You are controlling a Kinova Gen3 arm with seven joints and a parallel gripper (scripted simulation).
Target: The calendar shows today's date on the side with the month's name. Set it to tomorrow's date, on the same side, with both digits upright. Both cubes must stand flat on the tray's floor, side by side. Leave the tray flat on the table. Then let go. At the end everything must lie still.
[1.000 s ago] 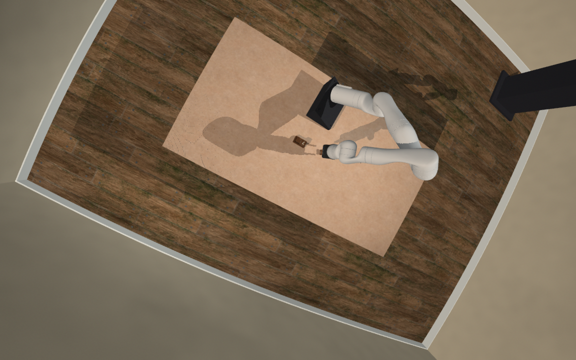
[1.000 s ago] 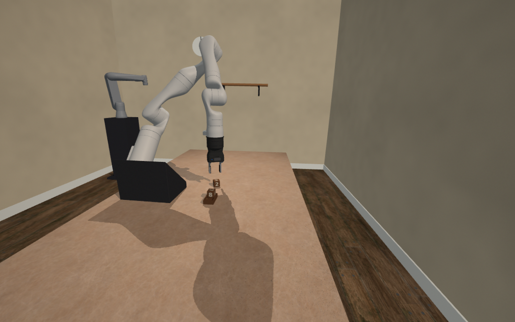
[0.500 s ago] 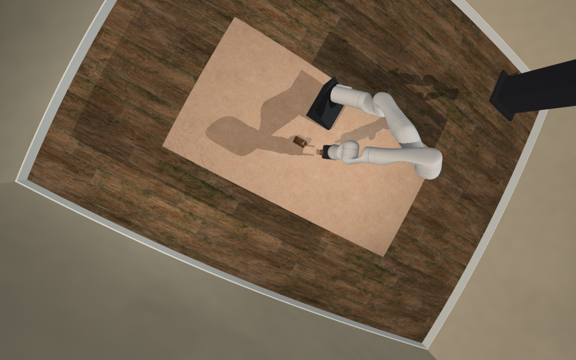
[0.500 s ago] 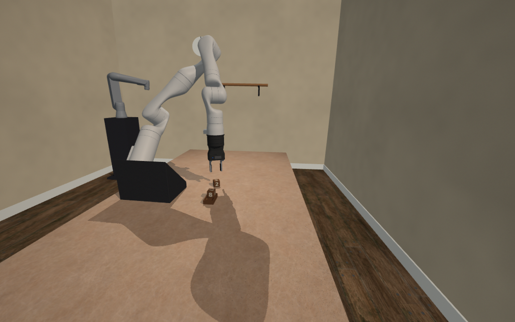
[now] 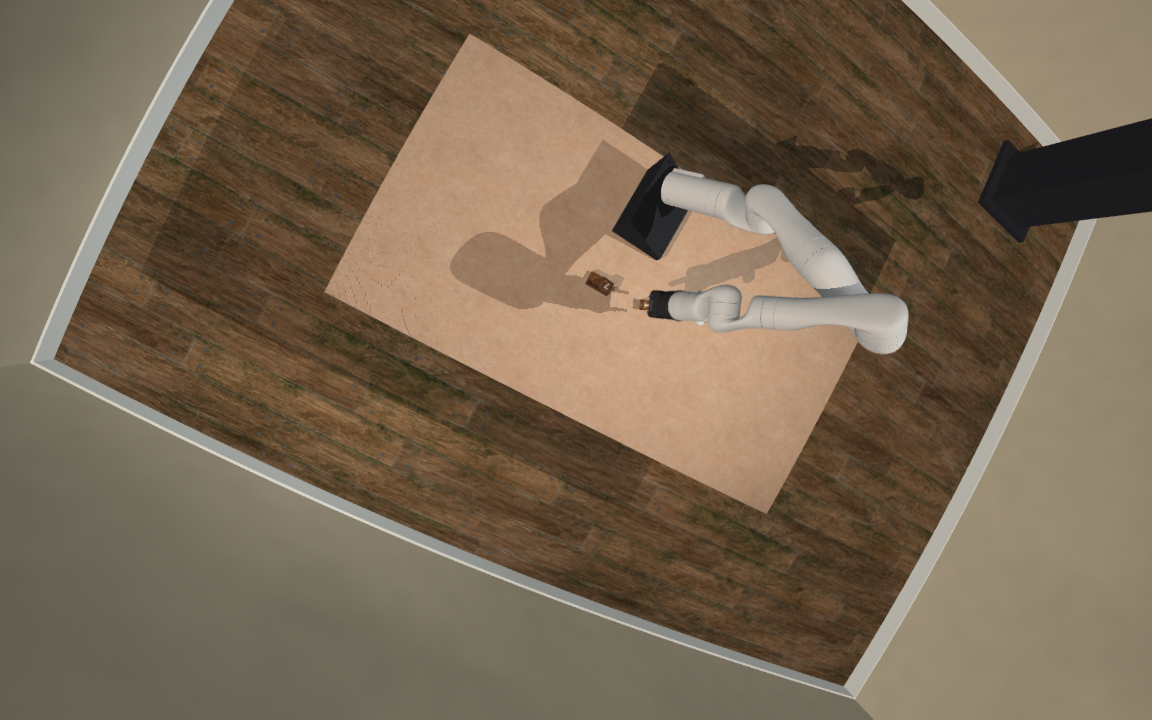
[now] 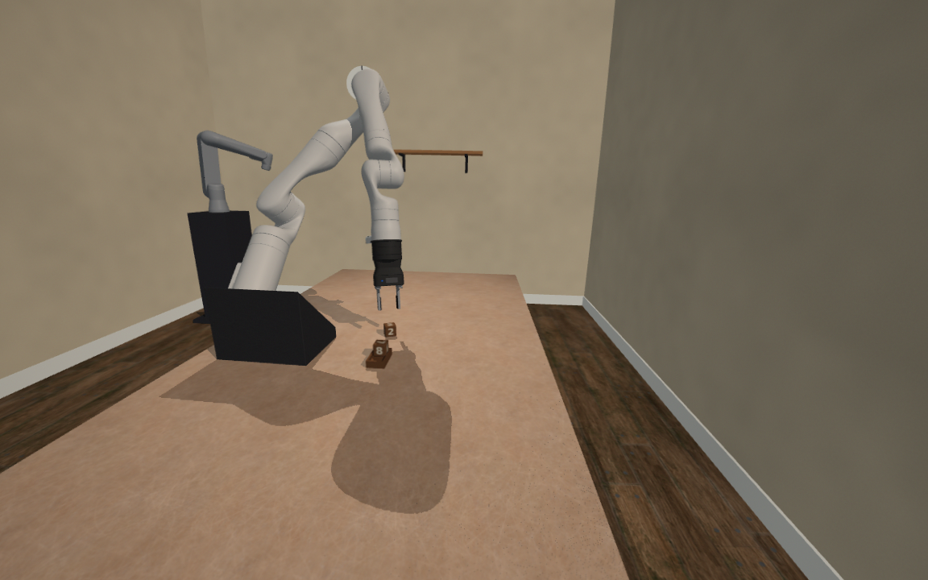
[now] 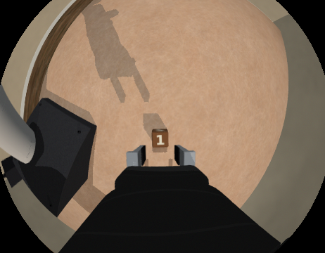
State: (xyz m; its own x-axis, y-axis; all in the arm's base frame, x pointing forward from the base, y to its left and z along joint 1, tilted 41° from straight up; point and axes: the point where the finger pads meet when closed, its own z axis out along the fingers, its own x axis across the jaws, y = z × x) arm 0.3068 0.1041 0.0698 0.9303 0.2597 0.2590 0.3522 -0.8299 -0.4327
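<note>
Now: hand 80 mm above the brown cube. The rest, counted from my hand: dark wooden tray: 150 mm to the right, 80 mm below, 10 mm ahead.
</note>
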